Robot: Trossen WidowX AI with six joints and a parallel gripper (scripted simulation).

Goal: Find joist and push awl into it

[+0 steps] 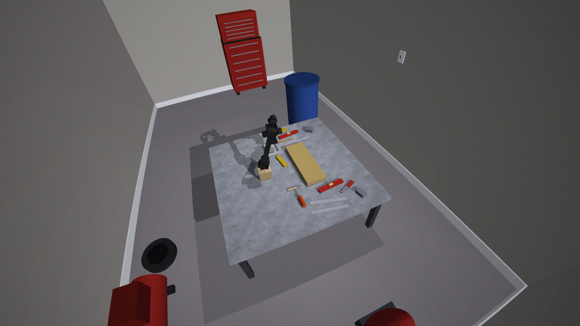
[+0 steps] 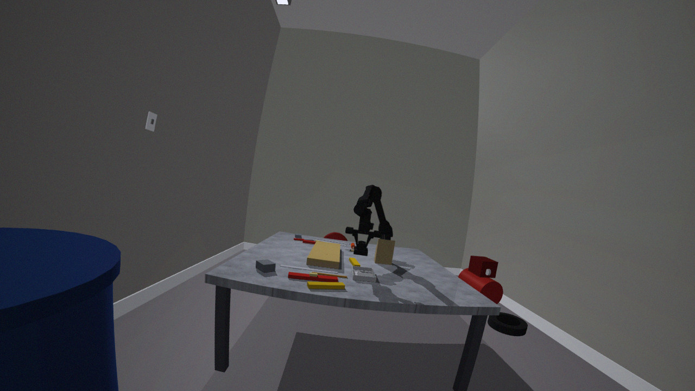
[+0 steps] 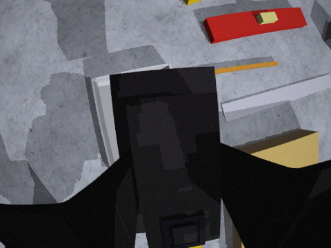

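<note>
Right now my gripper tip is 13 cm above the white tray and 3 cm past it. Also, from my gripper tip: thin orange rod: 14 cm below, 14 cm ahead, 8 cm to the left; then orange-handled tool: 64 cm to the right, 13 cm below, 3 cm ahead; then black stud finder: 2 cm to the right, 2 cm above.
</note>
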